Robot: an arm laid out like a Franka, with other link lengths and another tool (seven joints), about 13 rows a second.
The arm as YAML. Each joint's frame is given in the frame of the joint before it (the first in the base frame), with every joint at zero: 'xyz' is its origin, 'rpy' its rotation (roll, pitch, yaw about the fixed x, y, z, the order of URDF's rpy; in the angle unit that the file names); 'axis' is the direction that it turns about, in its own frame. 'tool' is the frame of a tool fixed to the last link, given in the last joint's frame.
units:
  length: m
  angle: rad
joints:
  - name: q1
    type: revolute
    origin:
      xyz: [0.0, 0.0, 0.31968]
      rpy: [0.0, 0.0, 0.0]
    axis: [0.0, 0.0, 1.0]
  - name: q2
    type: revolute
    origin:
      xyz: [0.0, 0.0, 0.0]
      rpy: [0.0, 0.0, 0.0]
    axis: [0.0, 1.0, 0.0]
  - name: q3
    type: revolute
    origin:
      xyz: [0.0, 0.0, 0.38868]
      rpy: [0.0, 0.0, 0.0]
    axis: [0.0, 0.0, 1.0]
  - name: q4
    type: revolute
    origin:
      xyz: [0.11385, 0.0, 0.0]
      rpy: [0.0, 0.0, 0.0]
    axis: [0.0, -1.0, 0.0]
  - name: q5
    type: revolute
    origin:
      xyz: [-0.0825, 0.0, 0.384]
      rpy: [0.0, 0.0, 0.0]
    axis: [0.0, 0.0, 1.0]
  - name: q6
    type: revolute
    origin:
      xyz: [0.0, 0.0, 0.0]
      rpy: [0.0, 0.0, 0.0]
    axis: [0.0, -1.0, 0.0]
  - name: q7
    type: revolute
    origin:
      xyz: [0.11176, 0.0, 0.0]
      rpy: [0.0, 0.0, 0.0]
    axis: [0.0, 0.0, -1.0]
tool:
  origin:
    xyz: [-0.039, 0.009, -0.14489]
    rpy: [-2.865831, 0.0, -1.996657]
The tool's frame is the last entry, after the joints.
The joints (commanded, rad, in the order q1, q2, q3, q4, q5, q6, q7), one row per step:
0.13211 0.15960 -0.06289 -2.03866 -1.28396 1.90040 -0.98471
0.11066 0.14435 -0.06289 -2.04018 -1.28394 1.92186 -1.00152
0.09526 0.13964 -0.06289 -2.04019 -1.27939 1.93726 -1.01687
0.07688 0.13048 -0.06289 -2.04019 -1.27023 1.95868 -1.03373
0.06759 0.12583 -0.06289 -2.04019 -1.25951 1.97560 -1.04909
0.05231 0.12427 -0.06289 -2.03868 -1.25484 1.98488 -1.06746
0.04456 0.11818 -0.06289 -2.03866 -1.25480 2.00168 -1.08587
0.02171 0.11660 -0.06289 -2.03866 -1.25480 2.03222 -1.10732
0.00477 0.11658 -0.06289 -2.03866 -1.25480 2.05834 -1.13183
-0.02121 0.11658 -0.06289 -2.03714 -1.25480 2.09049 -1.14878
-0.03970 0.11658 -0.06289 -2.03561 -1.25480 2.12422 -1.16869
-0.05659 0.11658 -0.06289 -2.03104 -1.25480 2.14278 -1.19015
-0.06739 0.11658 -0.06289 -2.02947 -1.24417 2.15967 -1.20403
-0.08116 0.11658 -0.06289 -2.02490 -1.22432 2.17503 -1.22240
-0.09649 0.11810 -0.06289 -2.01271 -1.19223 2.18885 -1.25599
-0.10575 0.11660 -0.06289 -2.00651 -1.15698 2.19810 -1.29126
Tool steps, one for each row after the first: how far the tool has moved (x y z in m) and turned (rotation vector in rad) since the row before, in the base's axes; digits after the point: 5 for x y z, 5 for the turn. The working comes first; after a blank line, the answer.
Tool pose at each row, in the base's axes (x y z in m, rotation vector in rad; the steps are taken from these numbers as rounded here):
0.63820 -0.06782 0.45062 2.25432 -0.22305 0.47194
0.63707 -0.07899 0.45884 2.26498 -0.22576 0.47709
0.63703 -0.08686 0.46102 2.27603 -0.22552 0.47116
0.63636 -0.09588 0.46549 2.29297 -0.22976 0.47097
0.63651 -0.09961 0.46720 2.31004 -0.22672 0.46849
0.63646 -0.10809 0.46847 2.31706 -0.22598 0.45538
0.63720 -0.11085 0.47215 2.32663 -0.20927 0.45673
0.63838 -0.12139 0.47284 2.34191 -0.19584 0.45381
0.63997 -0.12870 0.47271 2.35567 -0.17423 0.44672
0.64085 -0.14104 0.47328 2.36993 -0.16742 0.44833
0.64282 -0.14835 0.47399 2.38598 -0.14746 0.45319
0.64401 -0.15672 0.47638 2.39263 -0.13497 0.44937
0.64447 -0.16141 0.47658 2.40719 -0.13249 0.44863
0.64467 -0.16832 0.47781 2.42586 -0.13946 0.44541
0.64634 -0.17667 0.48136 2.45025 -0.14649 0.43656
0.64674 -0.18149 0.48375 2.47679 -0.14864 0.42300

-0.00113 -0.01117 0.00822 0.01120 -0.00368 0.00210
-0.00004 -0.00787 0.00218 0.01022 0.00525 0.00044
-0.00067 -0.00902 0.00447 0.01724 0.00017 0.00050
0.00015 -0.00373 0.00171 0.01568 0.00405 0.00482
-0.00005 -0.00848 0.00127 0.00578 0.01019 -0.00227
0.00074 -0.00276 0.00368 0.00597 0.00472 0.01395
0.00118 -0.01054 0.00069 0.01195 0.00723 0.01141
0.00159 -0.00731 -0.00013 0.00870 0.01241 0.01550
0.00088 -0.01234 0.00057 0.01273 0.00195 0.00786
0.00197 -0.00731 0.00071 0.01240 0.00339 0.01830
0.00119 -0.00837 0.00239 0.00392 0.00671 0.00881
0.00046 -0.00469 0.00020 0.01367 0.00254 0.00404
0.00020 -0.00691 0.00123 0.01907 0.00220 -0.00257
0.00167 -0.00835 0.00355 0.02415 0.00667 -0.00310
0.00040 -0.00482 0.00239 0.02506 0.01130 -0.00049

